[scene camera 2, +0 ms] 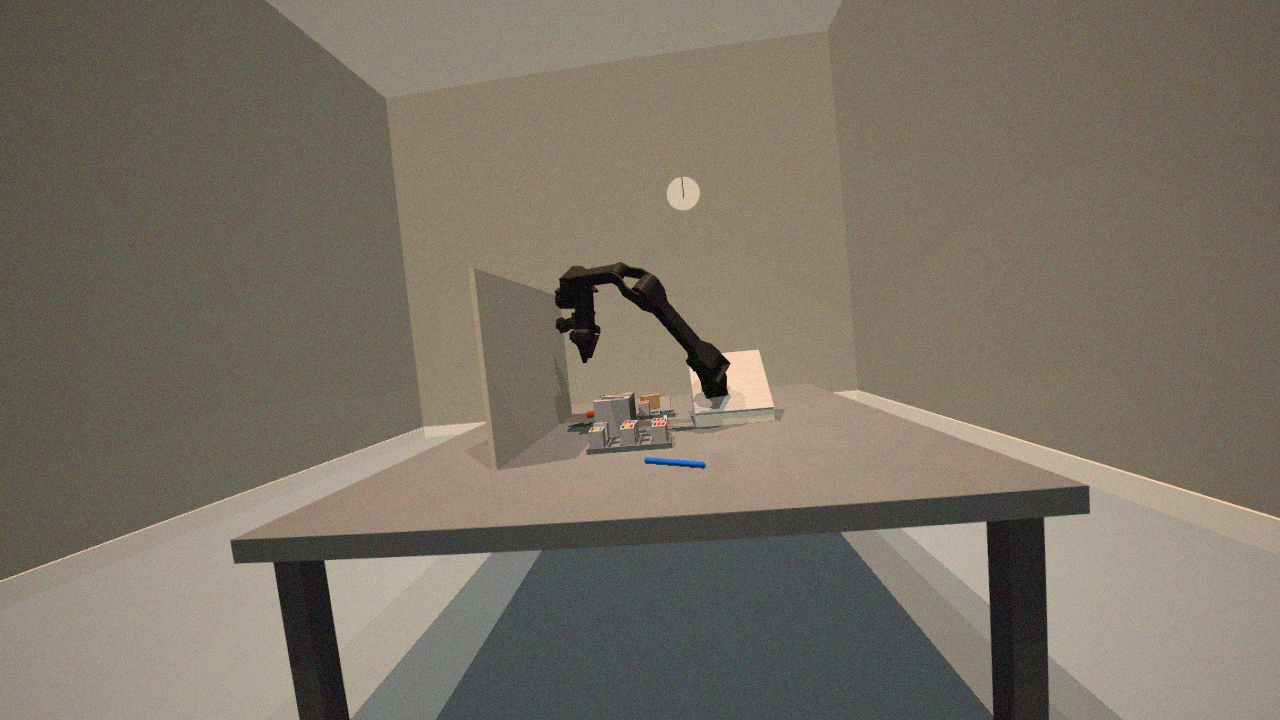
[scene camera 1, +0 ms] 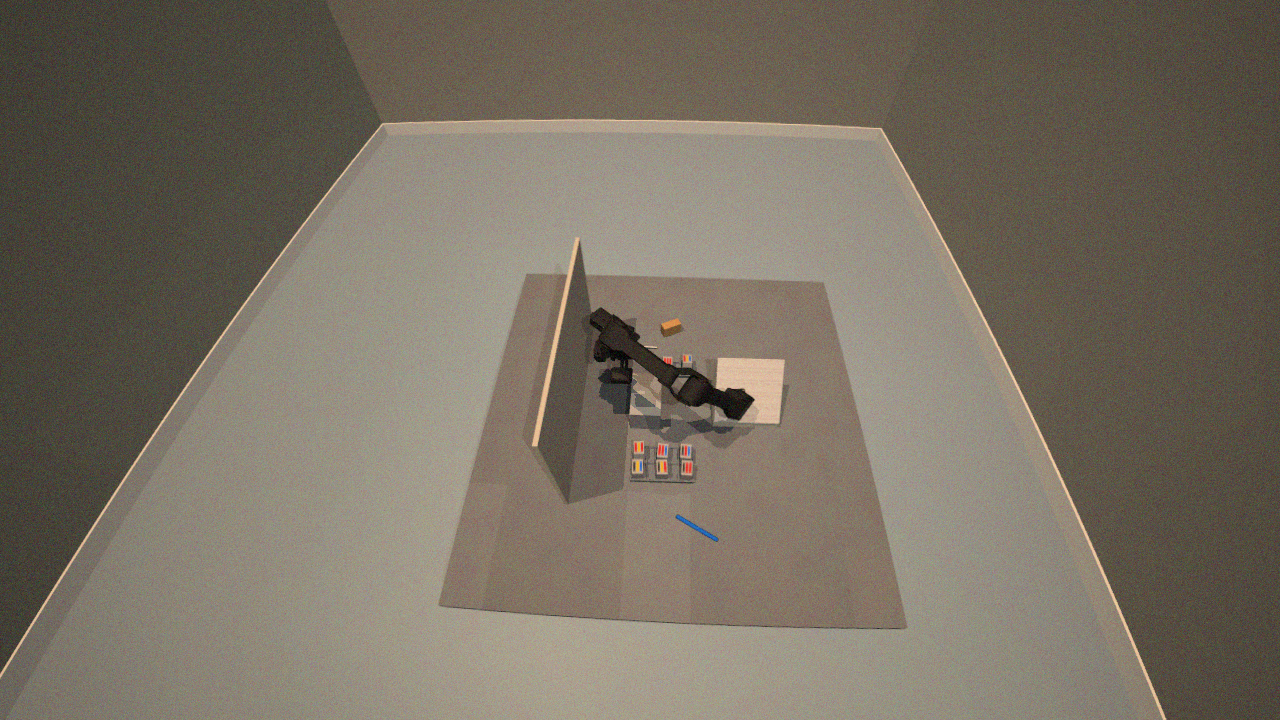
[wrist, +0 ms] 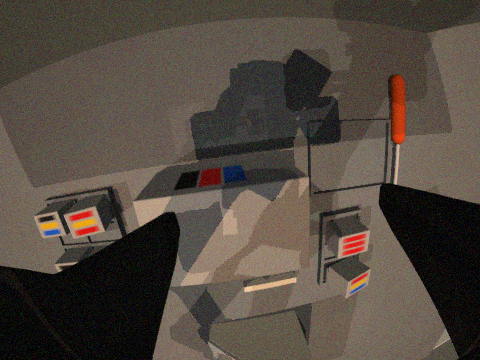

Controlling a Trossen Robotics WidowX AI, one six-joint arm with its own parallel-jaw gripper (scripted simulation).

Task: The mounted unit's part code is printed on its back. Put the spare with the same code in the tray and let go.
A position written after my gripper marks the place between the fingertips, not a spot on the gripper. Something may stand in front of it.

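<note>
I see an orange-handled screwdriver (wrist: 397, 82) and a wire-edged tray (wrist: 344, 155). There is a grey mounted unit (scene camera 1: 645, 407), which I also see in scene camera 2 (scene camera 2: 615, 408) and in the wrist view (wrist: 248, 218). An upright panel (scene camera 2: 522, 357) is here too, and scene camera 1 (scene camera 1: 555, 438) and the wrist view (wrist: 40, 40) show the panel as well. As for my gripper (scene camera 2: 587, 360), it is open and holds nothing; I see it also in scene camera 1 (scene camera 1: 622, 366) and in the wrist view (wrist: 282, 209).
</note>
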